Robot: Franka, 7 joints.
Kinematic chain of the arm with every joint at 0, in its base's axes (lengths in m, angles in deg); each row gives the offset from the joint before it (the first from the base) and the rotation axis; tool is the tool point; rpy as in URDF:
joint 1: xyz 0 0 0.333 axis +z
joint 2: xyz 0 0 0 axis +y
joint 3: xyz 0 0 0.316 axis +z
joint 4: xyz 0.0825 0 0 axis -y
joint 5: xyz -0.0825 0 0.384 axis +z
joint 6: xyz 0 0 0 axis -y
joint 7: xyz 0.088 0 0 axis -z
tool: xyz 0 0 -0.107 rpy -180 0 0
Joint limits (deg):
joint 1: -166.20..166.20
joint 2: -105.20..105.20
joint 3: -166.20..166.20
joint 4: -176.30..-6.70
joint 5: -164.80..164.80
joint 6: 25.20..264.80
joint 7: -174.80..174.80
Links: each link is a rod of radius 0.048 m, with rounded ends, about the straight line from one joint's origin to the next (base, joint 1, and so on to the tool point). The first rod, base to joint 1, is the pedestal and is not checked.
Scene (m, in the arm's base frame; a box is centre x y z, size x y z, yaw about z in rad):
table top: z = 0
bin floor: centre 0.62 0.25 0.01 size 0.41 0.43 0.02 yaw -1
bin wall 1: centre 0.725 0.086 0.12 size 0.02 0.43 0.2 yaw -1
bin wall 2: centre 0.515 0.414 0.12 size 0.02 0.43 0.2 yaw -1
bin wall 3: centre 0.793 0.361 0.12 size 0.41 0.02 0.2 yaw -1
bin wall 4: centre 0.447 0.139 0.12 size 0.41 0.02 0.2 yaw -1
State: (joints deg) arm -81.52 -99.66 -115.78 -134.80 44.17 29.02 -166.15
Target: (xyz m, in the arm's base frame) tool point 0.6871 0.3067 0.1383
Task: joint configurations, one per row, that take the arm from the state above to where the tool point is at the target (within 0.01 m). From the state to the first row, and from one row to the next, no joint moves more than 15 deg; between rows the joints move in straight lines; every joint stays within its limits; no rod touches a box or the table.
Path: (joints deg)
1: -93.62 -87.99 -120.37 -122.22 42.46 42.46 -165.71
2: -105.71 -76.32 -124.97 -109.64 40.75 55.90 -165.27
3: -117.81 -64.64 -129.56 -97.07 39.03 69.34 -164.83
4: -129.91 -52.97 -134.16 -84.49 37.32 82.78 -164.39
5: -142.01 -41.30 -138.75 -71.91 35.61 96.22 -163.95
6: -154.10 -29.63 -143.35 -59.33 33.90 109.66 -163.51
7: -166.20 -17.95 -147.94 -46.75 32.18 123.10 -163.06
8: -166.20 -31.70 -152.51 -46.04 28.98 115.62 -163.84
9: -166.20 -45.44 -157.07 -45.33 25.79 108.13 -164.61
10: -166.20 -59.19 -161.64 -44.62 22.59 100.65 -165.38
11: -166.20 -72.94 -166.20 -43.91 19.39 93.16 -166.15

